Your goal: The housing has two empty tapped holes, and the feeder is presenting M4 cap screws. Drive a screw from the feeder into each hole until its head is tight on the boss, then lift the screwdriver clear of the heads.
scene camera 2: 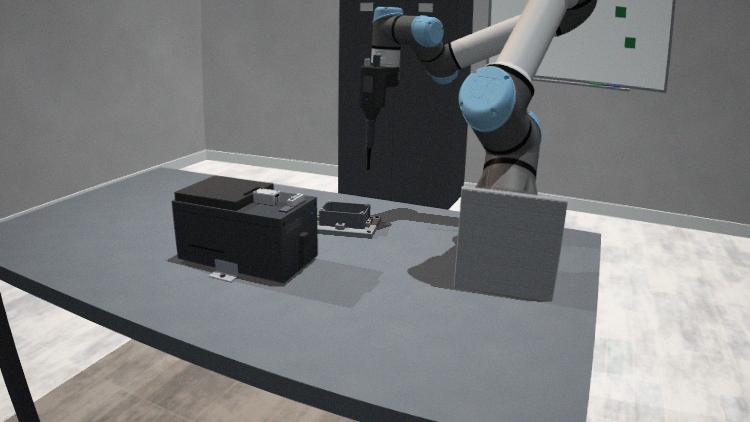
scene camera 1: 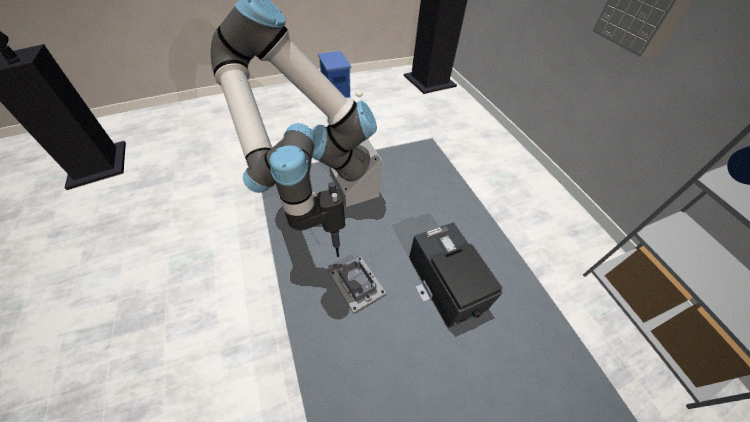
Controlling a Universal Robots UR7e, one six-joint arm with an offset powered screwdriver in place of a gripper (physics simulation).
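My screwdriver (scene camera 1: 337, 255) (scene camera 2: 368, 169) points straight down. Its dark bit tip is in free air, well above the housing's height. No screw shows on the tip in either view, so I take it as open and empty. The dark grey open-topped housing (scene camera 1: 365, 293) (scene camera 2: 343, 218) sits on a light fixture plate (scene camera 1: 343, 291) (scene camera 2: 348, 232). In scene camera 1 the tip appears just beyond the plate's upper-left corner. The housing's tapped holes and any screw heads are too small to tell. The black feeder (scene camera 1: 469, 275) (scene camera 2: 225, 230) stands apart beside the housing. No screw can be made out on it.
The feeder's top carries a small white block (scene camera 1: 448, 243) (scene camera 2: 266, 195). A small metal bracket (scene camera 1: 423, 292) (scene camera 2: 222, 276) is at the feeder's side. The arm's grey base block (scene camera 1: 364, 183) (scene camera 2: 508, 246) stands on the grey table (scene camera 1: 367, 367) (scene camera 2: 445, 341). A shelf rack is at the right in scene camera 1.
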